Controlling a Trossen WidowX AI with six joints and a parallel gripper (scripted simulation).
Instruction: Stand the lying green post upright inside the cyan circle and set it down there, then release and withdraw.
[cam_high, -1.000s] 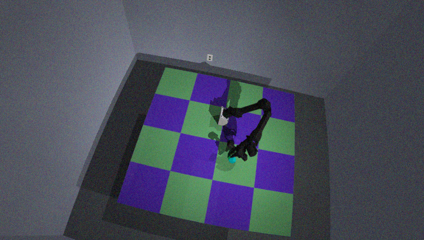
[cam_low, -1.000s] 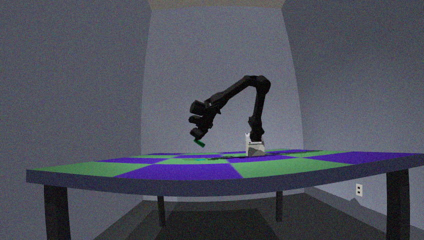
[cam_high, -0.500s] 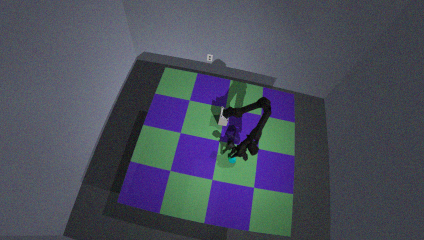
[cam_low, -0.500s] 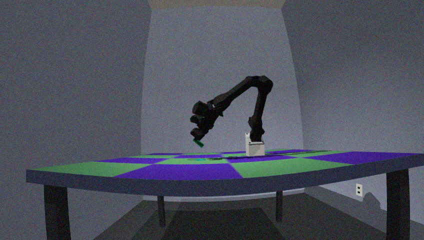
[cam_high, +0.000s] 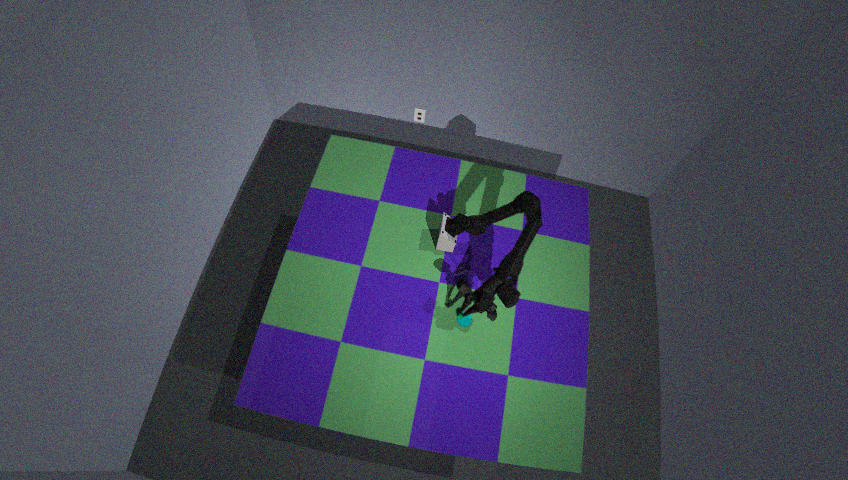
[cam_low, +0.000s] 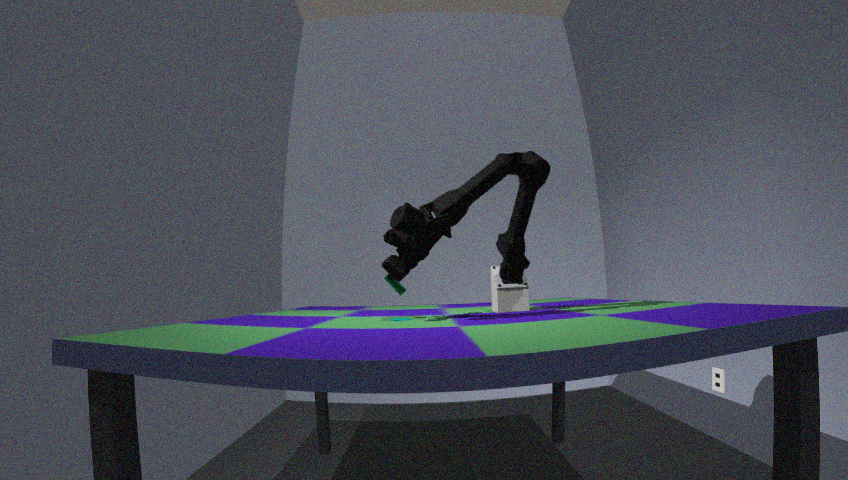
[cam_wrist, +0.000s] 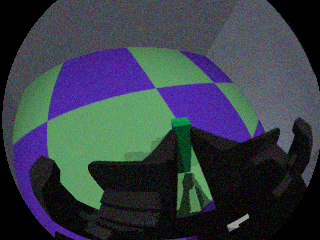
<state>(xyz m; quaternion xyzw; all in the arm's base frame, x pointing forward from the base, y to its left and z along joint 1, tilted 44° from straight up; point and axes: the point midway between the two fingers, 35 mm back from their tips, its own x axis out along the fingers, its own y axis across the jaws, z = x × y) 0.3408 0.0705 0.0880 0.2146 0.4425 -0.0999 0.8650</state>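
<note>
Now: gripper tip 110 mm above the cyan circle, 30 mm to the right of it and 30 mm past it. Also, from my gripper tip: green post: 20 mm below, 10 mm behind.
</note>
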